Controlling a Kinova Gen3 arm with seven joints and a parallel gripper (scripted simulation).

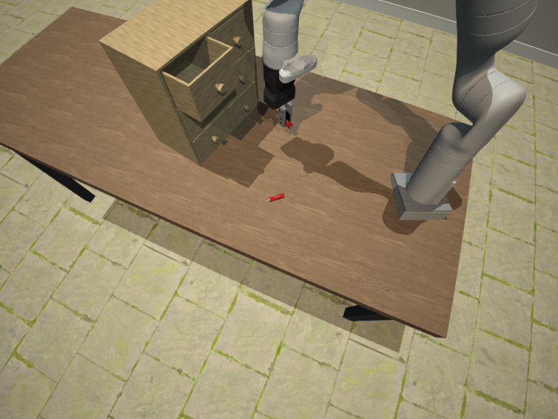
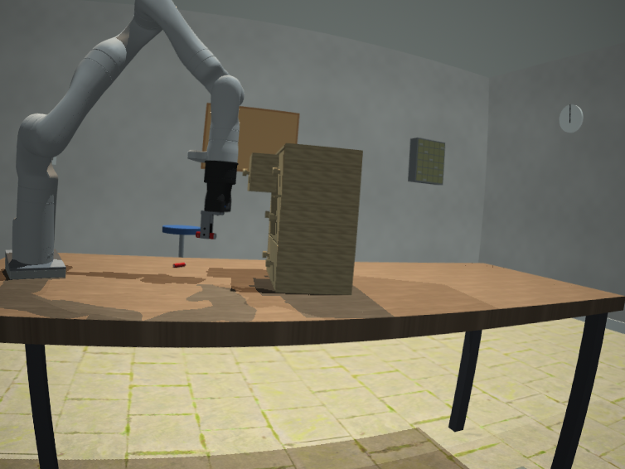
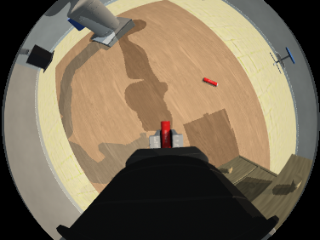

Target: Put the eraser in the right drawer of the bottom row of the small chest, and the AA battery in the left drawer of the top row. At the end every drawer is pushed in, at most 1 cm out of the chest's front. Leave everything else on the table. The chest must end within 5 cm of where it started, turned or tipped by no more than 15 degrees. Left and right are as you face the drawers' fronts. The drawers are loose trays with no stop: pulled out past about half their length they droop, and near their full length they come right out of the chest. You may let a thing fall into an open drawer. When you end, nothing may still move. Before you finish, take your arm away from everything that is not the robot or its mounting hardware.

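The red battery lies 17 cm to the left of my hand, 11 cm below it and 7 cm behind it. From my hand the other things lie so: red AA battery (1 cm below).
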